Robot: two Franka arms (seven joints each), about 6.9 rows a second.
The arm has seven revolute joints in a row. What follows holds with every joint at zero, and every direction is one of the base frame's. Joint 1 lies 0.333 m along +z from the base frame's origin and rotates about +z. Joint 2 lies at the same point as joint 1 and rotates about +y. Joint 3 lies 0.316 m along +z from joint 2 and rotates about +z. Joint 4 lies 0.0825 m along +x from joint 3 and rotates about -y. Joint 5 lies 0.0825 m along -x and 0.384 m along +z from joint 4 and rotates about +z. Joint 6 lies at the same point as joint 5 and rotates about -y. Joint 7 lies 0.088 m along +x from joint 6 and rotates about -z. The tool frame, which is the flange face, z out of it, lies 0.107 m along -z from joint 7; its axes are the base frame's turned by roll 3.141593, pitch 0 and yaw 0 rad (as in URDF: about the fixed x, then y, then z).
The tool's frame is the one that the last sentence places.
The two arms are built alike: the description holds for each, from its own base.
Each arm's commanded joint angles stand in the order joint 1, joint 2, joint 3, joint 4, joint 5, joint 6, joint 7.
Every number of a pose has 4 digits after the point. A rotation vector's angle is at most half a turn.
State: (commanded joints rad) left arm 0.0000 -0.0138 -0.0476 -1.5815 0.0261 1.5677 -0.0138; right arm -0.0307 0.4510 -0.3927 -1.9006 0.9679 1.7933 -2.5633
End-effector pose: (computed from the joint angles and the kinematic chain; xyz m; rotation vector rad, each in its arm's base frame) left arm 0.5494 -0.0236 0.6268 -3.1144 0.0525 -0.0013; right arm 0.5675 -0.1673 0.2654 -1.6954 -1.8442 -0.8651
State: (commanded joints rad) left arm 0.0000 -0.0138 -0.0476 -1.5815 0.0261 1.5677 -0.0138; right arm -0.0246 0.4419 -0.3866 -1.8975 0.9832 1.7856 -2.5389
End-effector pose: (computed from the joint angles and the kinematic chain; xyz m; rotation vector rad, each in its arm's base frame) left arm 0.5494 -0.0236 0.6268 -3.1144 0.0525 -0.0013; right arm 0.5715 -0.1593 0.2721 -1.6958 -1.8211 -0.8806
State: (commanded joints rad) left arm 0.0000 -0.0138 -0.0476 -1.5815 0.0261 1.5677 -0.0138; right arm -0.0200 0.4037 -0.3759 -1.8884 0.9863 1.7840 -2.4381
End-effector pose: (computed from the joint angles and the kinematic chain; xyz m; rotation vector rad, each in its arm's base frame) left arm 0.5494 -0.0236 0.6268 -3.1144 0.0525 -0.0013; right arm 0.5784 -0.1510 0.2973 -1.7471 -1.7574 -0.8831
